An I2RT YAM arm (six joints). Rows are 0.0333 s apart.
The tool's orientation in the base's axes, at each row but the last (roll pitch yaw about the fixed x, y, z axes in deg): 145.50 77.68 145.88; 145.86 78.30 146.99; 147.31 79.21 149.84; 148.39 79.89 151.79; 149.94 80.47 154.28; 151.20 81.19 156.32; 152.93 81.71 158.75; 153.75 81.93 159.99; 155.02 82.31 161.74; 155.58 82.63 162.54
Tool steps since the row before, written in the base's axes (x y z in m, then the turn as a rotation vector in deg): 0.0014 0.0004 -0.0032 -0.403 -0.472 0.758; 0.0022 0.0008 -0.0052 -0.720 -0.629 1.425; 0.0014 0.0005 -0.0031 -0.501 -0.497 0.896; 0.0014 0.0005 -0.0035 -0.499 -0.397 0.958; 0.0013 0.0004 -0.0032 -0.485 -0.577 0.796; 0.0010 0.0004 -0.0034 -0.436 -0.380 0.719; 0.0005 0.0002 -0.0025 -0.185 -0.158 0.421; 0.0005 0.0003 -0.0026 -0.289 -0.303 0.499; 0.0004 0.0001 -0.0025 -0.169 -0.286 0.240; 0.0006 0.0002 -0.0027 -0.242 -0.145 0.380
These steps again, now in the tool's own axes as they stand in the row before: 0.0029 0.0000 0.0019 -0.726 -0.379 -0.538; 0.0048 0.0002 0.0031 -1.342 -0.456 -0.967; 0.0029 0.0001 0.0019 -0.846 -0.386 -0.661; 0.0033 0.0001 0.0019 -0.899 -0.281 -0.662; 0.0030 0.0000 0.0018 -0.754 -0.474 -0.639; 0.0032 0.0001 0.0015 -0.673 -0.288 -0.562; 0.0024 0.0000 0.0008 -0.400 -0.111 -0.253; 0.0025 0.0001 0.0009 -0.470 -0.240 -0.382; 0.0024 -0.0001 0.0007 -0.228 -0.251 -0.230; 0.0026 0.0000 0.0009 -0.353 -0.095 -0.301
